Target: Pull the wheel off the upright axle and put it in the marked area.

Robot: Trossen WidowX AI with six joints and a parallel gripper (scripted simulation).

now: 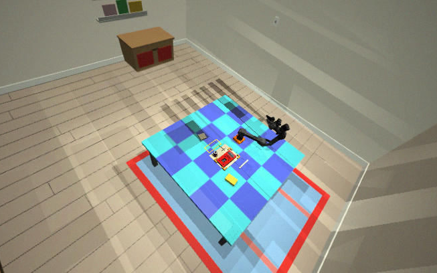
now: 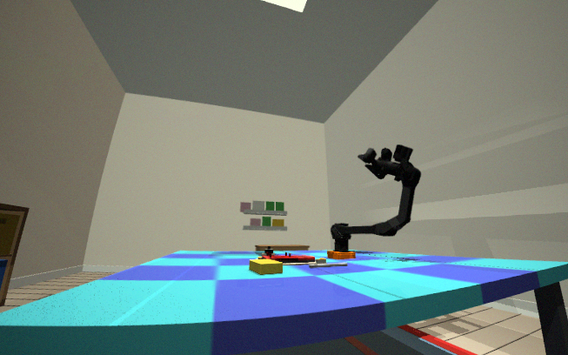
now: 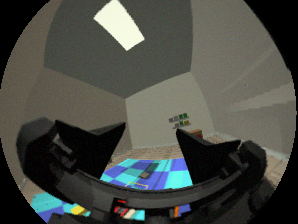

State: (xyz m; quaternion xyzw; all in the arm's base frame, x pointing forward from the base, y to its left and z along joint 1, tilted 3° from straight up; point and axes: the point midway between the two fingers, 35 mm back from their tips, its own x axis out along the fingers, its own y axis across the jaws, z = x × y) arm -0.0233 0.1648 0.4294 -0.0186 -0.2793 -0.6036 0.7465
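Now: gripper tip 38 cm short of the wheel, 26 cm to the left of it and 43 cm above it. From my gripper tip the other things lie so: pale square tile: 27 cm ahead, 51 cm to the right, 47 cm below; then thin white bar: 28 cm ahead, 4 cm to the left, 47 cm below; then yellow block: 52 cm ahead, 3 cm to the left, 46 cm below.
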